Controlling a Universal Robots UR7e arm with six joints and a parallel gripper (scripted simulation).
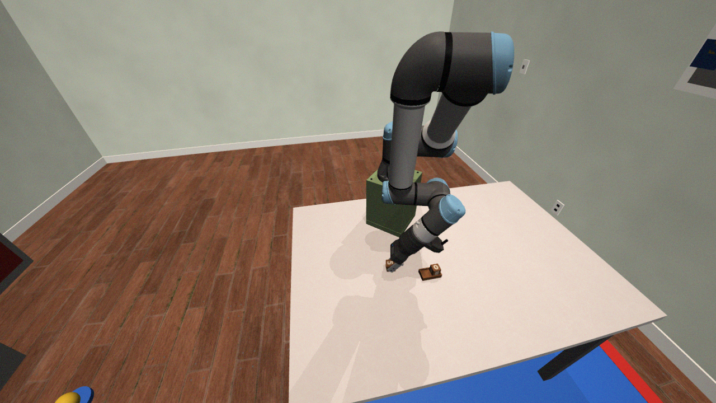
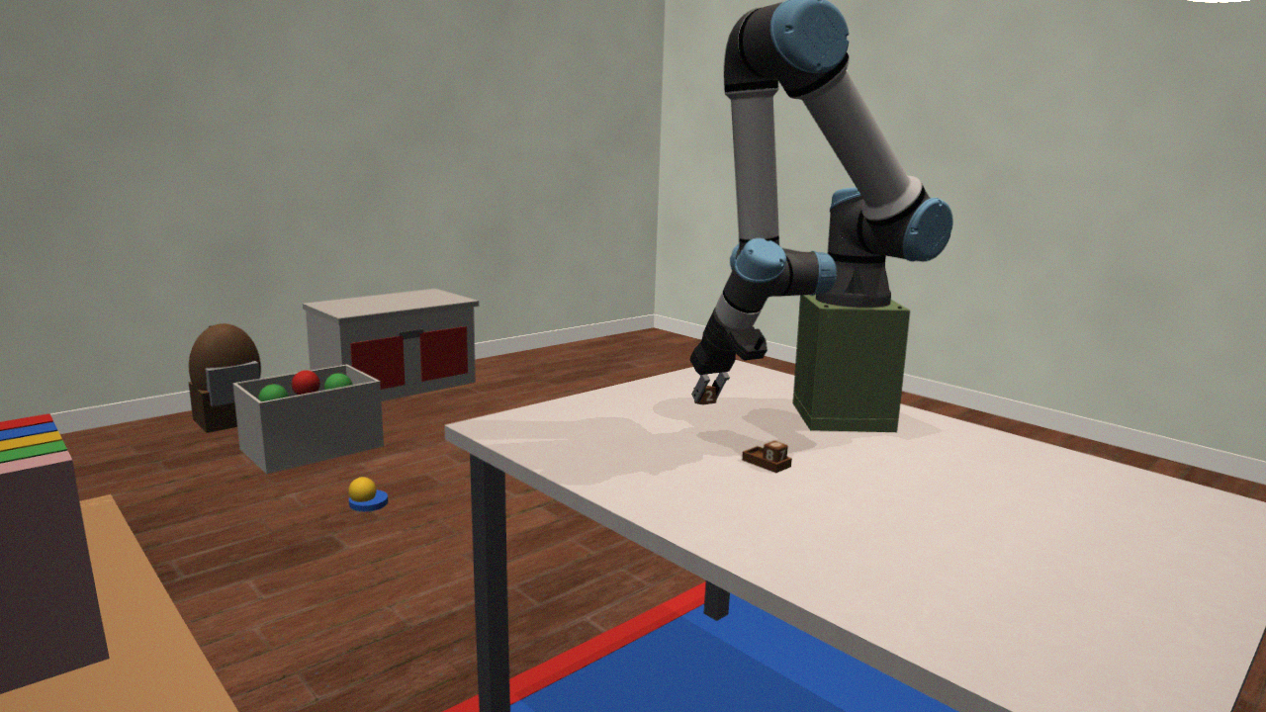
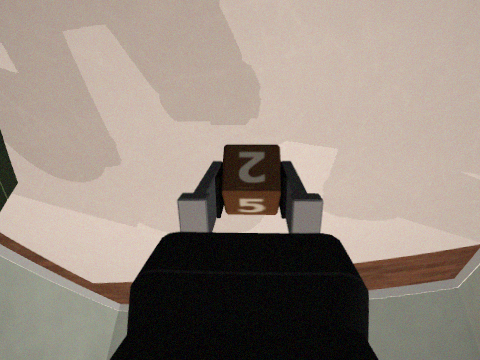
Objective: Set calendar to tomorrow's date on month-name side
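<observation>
Right now my hand is 10 mm to the left of the brown cube and 10 mm above it.
</observation>
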